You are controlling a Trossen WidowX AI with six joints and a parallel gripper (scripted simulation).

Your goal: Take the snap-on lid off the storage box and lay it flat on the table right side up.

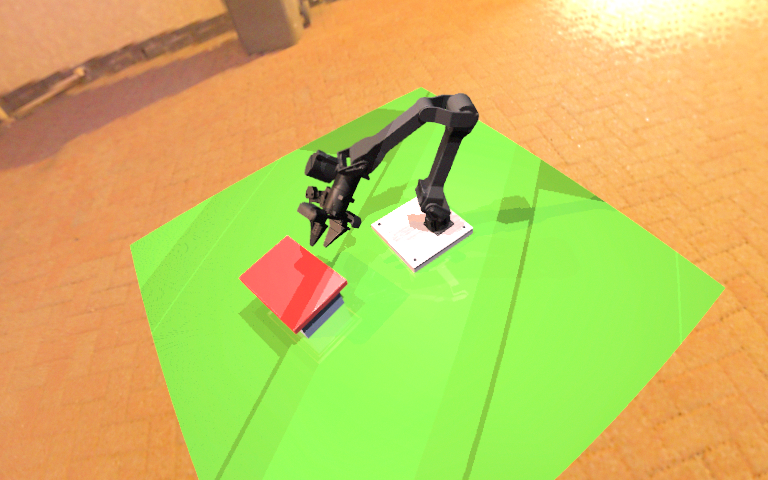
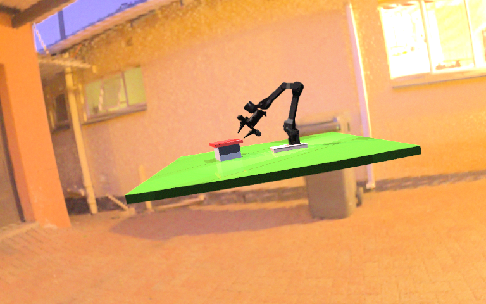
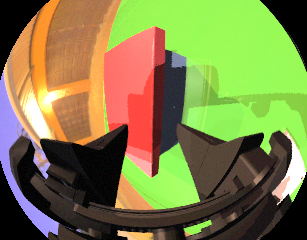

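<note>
The red lid is 100 mm ahead of my gripper tip, 20 mm to the left of it and 20 mm below it. Also, from my gripper tip: storage box (100 mm ahead, 20 mm to the left, 70 mm below).
</note>
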